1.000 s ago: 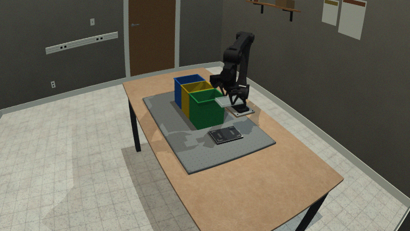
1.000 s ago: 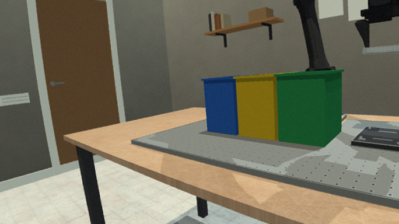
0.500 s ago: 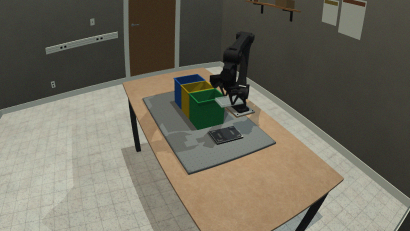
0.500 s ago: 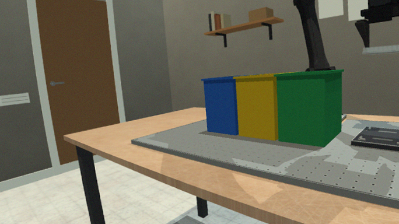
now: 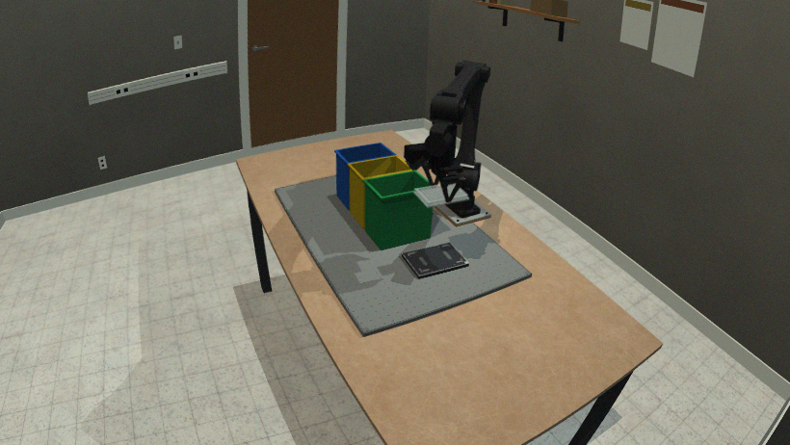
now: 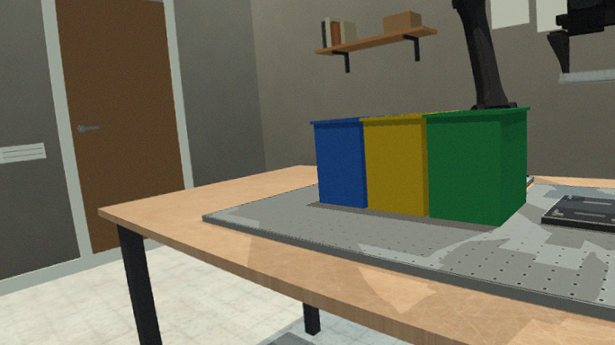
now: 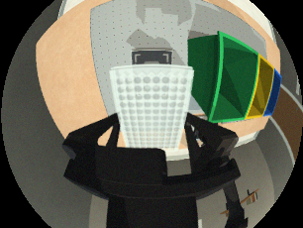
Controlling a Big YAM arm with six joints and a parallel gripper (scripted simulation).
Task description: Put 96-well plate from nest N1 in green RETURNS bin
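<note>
Right now the green bin is 30 mm ahead of my hand, 180 mm to the right of it and 140 mm below it. Round my hand: plate nest (220 mm below); 96-well plate (10 mm below); yellow bin (30 mm ahead, 310 mm to the right, 140 mm below).
</note>
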